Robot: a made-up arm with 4 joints.
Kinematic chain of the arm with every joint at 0, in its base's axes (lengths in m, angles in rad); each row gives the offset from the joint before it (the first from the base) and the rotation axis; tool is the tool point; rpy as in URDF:
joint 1: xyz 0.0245 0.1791 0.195 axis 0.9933 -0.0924 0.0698
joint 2: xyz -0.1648 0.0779 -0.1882 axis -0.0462 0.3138 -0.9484
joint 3: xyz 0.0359 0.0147 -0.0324 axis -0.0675 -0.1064 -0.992
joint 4: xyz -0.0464 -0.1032 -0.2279 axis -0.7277 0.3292 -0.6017
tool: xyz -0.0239 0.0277 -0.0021 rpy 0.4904 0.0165 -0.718
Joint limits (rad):
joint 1: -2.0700..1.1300
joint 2: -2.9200..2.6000
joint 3: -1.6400..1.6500
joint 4: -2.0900..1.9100
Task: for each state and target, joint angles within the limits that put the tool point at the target. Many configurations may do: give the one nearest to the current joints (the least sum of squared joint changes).
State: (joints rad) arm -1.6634 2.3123 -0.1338 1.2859
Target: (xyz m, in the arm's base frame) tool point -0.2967 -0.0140 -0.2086
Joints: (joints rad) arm -1.1342 2.4994 -0.1168 1.8875
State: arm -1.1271 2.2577 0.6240 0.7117
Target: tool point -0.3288 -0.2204 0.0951
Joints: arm -1.8526 1.9205 0.7021 1.1269
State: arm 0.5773 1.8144 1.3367 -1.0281
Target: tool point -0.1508 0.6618 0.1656
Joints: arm 1.0681 2.3847 1.4118 -1.1711
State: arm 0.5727 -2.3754 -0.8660 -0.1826
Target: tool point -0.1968 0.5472 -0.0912
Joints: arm 0.2138 -2.9200 -1.5634 -0.0871
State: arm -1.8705 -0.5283 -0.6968 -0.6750
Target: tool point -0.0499 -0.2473 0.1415
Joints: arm -1.6258 -0.6851 -1.3432 -1.0833
